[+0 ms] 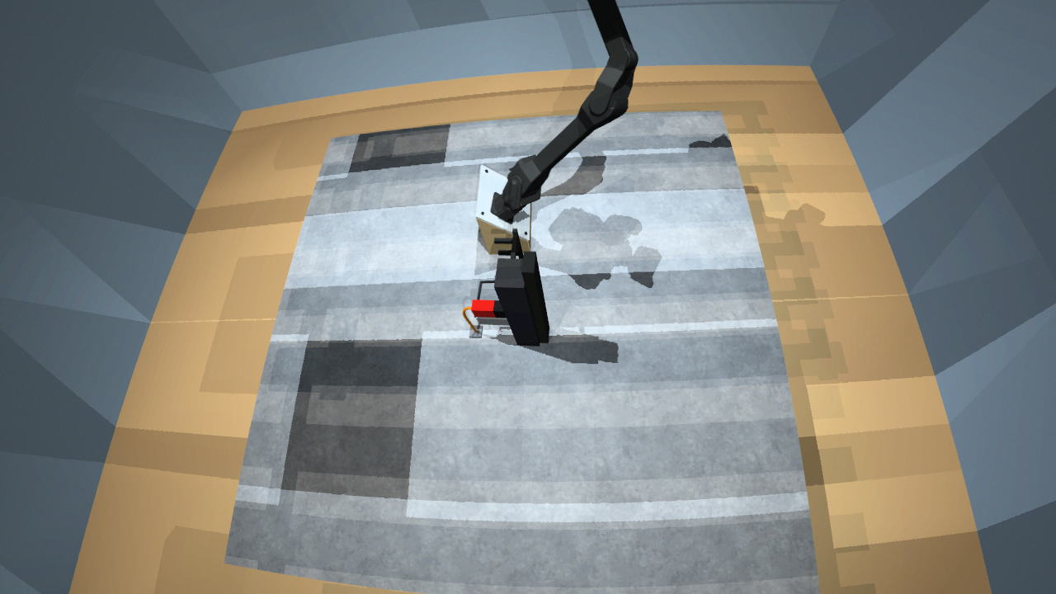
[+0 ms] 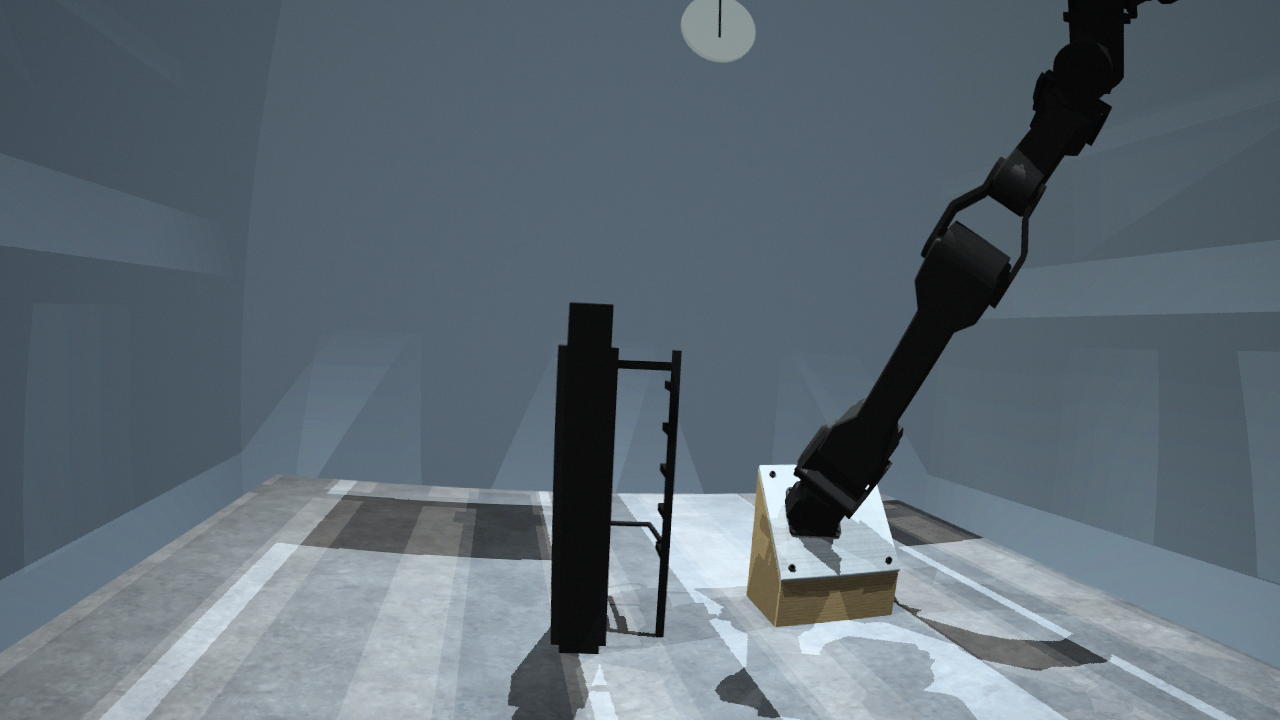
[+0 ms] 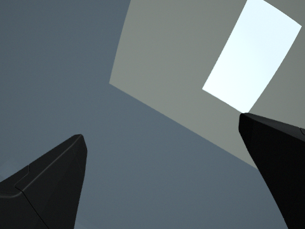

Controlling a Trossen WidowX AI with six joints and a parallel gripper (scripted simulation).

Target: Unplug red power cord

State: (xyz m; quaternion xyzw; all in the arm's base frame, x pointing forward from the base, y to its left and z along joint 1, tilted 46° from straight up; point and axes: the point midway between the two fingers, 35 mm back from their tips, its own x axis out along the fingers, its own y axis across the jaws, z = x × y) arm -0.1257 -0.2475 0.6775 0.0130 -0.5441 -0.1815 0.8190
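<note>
My gripper tip is now 640 mm above the red plug, 440 mm short of it and 300 mm to the left of it.
</note>
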